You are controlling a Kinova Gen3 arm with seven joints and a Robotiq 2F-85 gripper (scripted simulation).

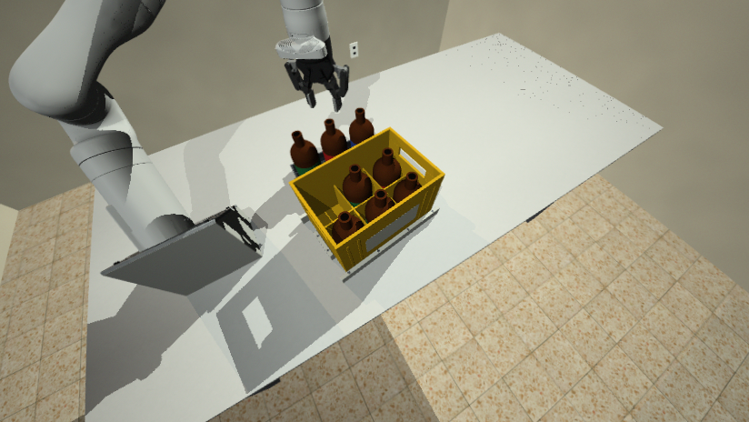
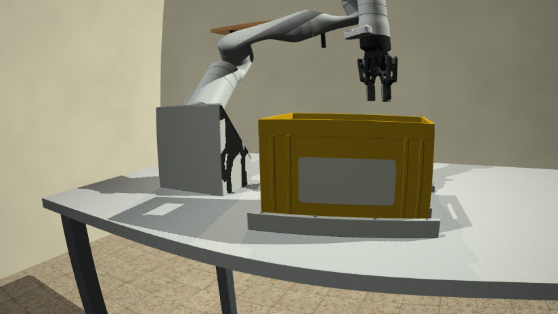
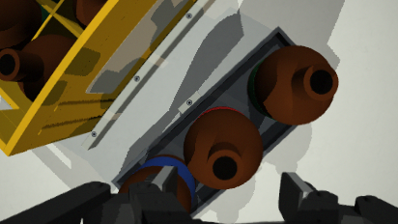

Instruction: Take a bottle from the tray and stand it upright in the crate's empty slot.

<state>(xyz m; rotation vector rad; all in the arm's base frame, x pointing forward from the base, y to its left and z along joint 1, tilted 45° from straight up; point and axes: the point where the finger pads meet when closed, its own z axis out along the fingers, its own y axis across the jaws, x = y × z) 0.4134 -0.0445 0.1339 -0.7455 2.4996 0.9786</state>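
The tray lies 200 mm below my hand. Also, from my hand: yellow crate 40 mm behind, 220 mm to the right, 130 mm below.
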